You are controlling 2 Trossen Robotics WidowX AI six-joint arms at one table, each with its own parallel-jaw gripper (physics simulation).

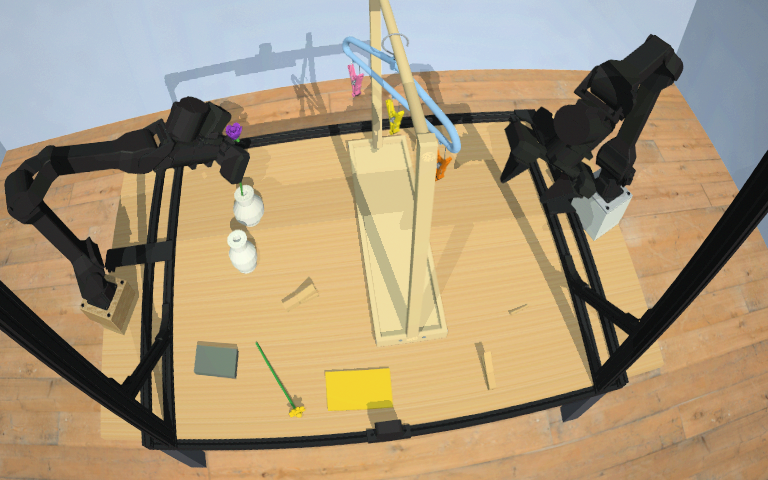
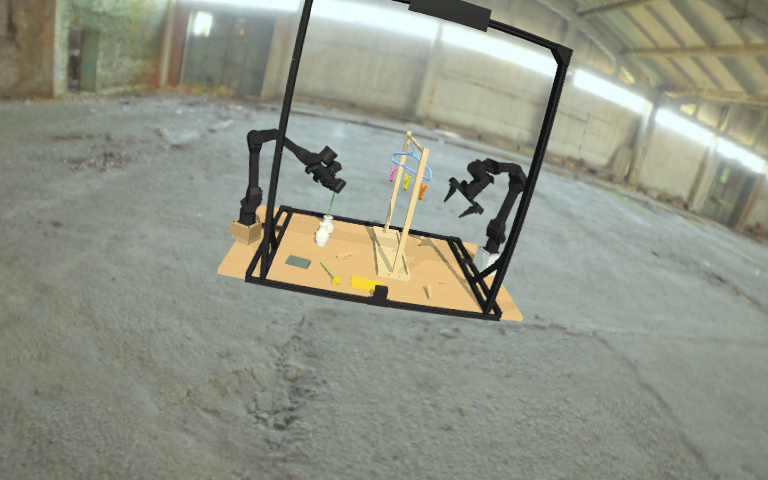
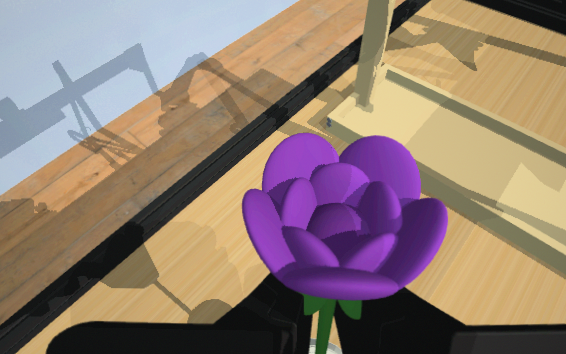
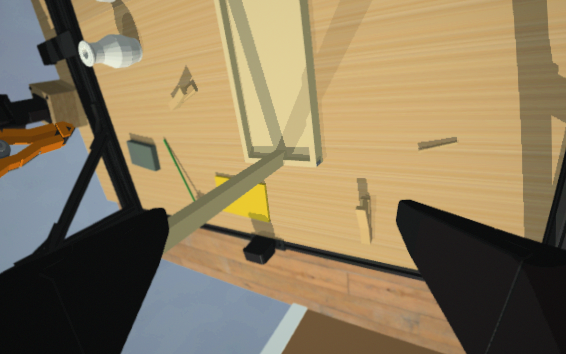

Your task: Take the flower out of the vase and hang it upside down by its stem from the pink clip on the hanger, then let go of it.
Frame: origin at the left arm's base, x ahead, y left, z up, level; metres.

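Seen in the pictures: left gripper, fingertip midpoint: (image 1: 243, 144); right gripper, fingertip midpoint: (image 1: 521, 191) (image 2: 451, 209) (image 4: 284, 215); left arm's base, link origin: (image 1: 102, 294) (image 2: 246, 222) (image 4: 43, 108); right arm's base, link origin: (image 1: 606, 188) (image 2: 491, 250).
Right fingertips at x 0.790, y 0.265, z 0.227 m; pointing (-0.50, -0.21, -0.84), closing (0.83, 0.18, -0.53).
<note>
Pixels of each thing's top centre, then the offset from my right fingertips to it. "spot": a spot on its surface instead.
- purple flower, top centre: (image 3: 355, 251) (image 1: 229, 131) dx -0.536, dy +0.051, dz -0.026 m
- rear white vase, top centre: (image 1: 243, 193) (image 2: 328, 216) dx -0.537, dy +0.046, dz -0.212 m
- pink clip, top centre: (image 1: 353, 59) (image 2: 394, 162) dx -0.314, dy +0.153, dz +0.095 m
- wooden rack, top centre: (image 1: 394, 26) (image 2: 416, 138) dx -0.226, dy +0.075, dz +0.237 m
- second white vase, top centre: (image 1: 236, 238) (image 4: 85, 53) (image 2: 324, 223) dx -0.507, dy -0.068, dz -0.206 m
- yellow flower, surface spot: (image 1: 296, 412) spot: dx -0.308, dy -0.361, dz -0.281 m
- grey-green block, top centre: (image 1: 215, 360) (image 4: 140, 156) (image 2: 298, 260) dx -0.498, dy -0.303, dz -0.289 m
- yellow sheet, top centre: (image 1: 358, 389) (image 4: 240, 198) (image 2: 367, 283) dx -0.211, dy -0.279, dz -0.298 m
The purple flower (image 1: 233, 130) (image 3: 345, 225) is upright, its head above my left gripper (image 1: 240, 168) (image 2: 338, 185), which is shut on its stem. The stem runs down from the fingers to the mouth of the rear white vase (image 1: 248, 208); whether its lower end is inside is unclear. The pink clip (image 1: 355, 80) (image 2: 392, 173) hangs from the left end of the blue hanger (image 1: 436, 108) (image 2: 403, 153), to the right of my left gripper. My right gripper (image 1: 523, 191) (image 2: 452, 208) (image 4: 284, 215) is open and empty, right of the hanger.
The hanger hangs on a wooden rack (image 1: 421, 226) (image 2: 414, 198) with yellow (image 1: 394, 116) and orange clips (image 1: 442, 166). A second white vase (image 1: 243, 257) (image 4: 117, 51) stands in front. A yellow flower (image 1: 296, 412), grey-green block (image 1: 216, 360) and yellow sheet (image 1: 358, 388) lie near the front edge.
</note>
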